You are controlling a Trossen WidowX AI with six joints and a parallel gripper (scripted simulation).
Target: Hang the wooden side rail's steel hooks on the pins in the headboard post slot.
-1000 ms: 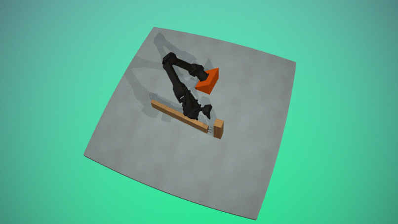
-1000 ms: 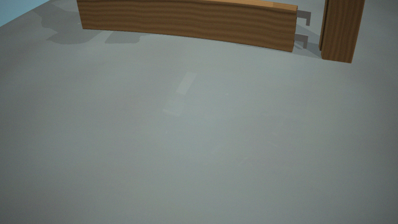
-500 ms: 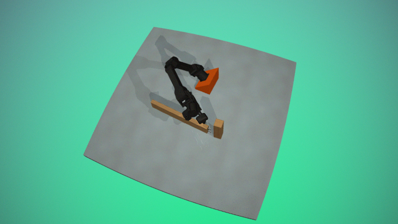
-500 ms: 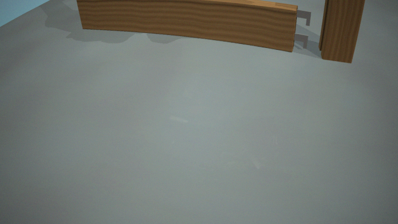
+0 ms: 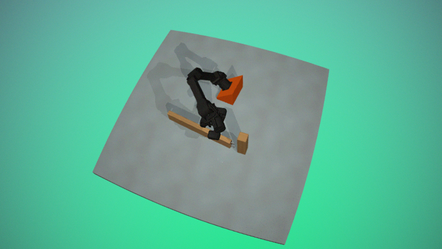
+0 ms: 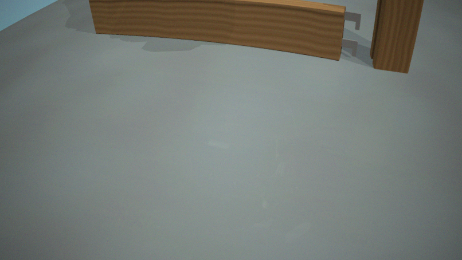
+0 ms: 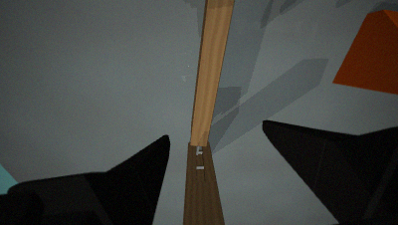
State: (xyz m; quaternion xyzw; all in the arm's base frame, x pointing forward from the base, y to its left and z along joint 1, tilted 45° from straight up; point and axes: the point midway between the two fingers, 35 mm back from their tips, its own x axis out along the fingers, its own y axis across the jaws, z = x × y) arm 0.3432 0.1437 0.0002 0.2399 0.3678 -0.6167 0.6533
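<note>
The headboard post lies 14 cm to the left of my gripper tip and 5 cm below it.
</note>
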